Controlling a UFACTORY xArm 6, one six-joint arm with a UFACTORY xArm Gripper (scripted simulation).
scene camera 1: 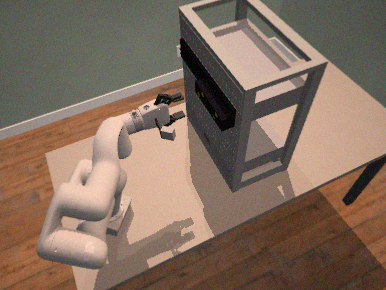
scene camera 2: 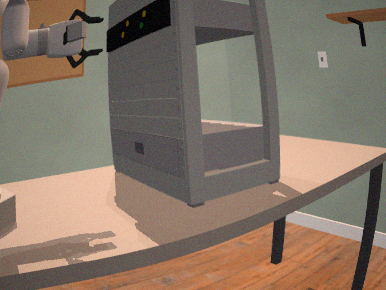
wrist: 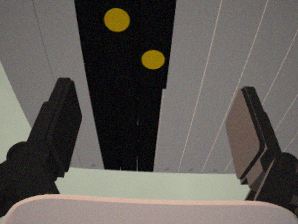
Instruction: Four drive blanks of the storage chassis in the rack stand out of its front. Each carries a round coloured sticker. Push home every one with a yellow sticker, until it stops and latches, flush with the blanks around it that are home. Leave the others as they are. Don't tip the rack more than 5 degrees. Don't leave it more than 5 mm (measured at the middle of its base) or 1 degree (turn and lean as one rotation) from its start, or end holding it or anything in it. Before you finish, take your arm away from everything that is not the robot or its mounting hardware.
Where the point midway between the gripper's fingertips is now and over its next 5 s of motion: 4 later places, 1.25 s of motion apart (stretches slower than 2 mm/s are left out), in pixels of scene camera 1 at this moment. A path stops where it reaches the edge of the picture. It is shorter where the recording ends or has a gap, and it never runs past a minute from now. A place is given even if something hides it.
My gripper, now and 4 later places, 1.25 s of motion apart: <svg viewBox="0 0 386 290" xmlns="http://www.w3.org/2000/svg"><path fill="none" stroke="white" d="M183 104L183 111L193 121L203 126L205 124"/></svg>
